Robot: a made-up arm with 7 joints. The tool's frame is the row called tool.
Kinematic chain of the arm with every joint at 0, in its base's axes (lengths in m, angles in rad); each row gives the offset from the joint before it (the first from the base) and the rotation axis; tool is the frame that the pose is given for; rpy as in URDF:
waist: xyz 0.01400 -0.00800 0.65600 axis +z
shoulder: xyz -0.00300 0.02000 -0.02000 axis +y
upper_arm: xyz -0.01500 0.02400 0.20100 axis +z
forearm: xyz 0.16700 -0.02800 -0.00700 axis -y
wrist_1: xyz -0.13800 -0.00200 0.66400 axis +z
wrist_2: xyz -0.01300 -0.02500 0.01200 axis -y
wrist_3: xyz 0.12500 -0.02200 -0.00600 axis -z
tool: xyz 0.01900 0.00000 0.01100 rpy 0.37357 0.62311 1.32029
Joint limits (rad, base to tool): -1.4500..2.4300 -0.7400..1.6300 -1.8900..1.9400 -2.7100..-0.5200 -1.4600..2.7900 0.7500..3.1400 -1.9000..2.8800
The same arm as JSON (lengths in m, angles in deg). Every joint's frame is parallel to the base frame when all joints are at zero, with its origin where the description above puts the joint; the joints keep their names.
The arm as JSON. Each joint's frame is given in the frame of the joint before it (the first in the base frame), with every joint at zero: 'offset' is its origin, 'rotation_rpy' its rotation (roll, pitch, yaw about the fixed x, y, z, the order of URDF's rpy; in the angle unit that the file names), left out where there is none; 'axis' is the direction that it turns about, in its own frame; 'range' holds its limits. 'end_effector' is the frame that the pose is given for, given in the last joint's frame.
{"length_unit": "m", "angle_unit": "deg", "chain": [{"id": "waist", "offset": [0.014, -0.008, 0.656], "axis": [0.0, 0.0, 1.0], "range": [-83.08, 139.23]}, {"id": "shoulder", "offset": [-0.003, 0.02, -0.02], "axis": [0.0, 1.0, 0.0], "range": [-42.4, 93.39]}, {"id": "upper_arm", "offset": [-0.015, 0.024, 0.201], "axis": [0.0, 0.0, 1.0], "range": [-108.29, 111.15]}, {"id": "forearm", "offset": [0.167, -0.028, -0.007], "axis": [0.0, -1.0, 0.0], "range": [-155.27, -29.79]}, {"id": "wrist_1", "offset": [-0.138, -0.002, 0.664], "axis": [0.0, 0.0, 1.0], "range": [-83.65, 159.86]}, {"id": "wrist_2", "offset": [-0.013, -0.025, 0.012], "axis": [0.0, -1.0, 0.0], "range": [42.97, 179.91]}, {"id": "wrist_3", "offset": [0.125, -0.022, -0.006], "axis": [0.0, 0.0, -1.0], "range": [-108.86, 165.01]}], "end_effector": {"offset": [0.019, 0.0, 0.011], "rotation_rpy": [21.4, 35.7, 75.65]}}
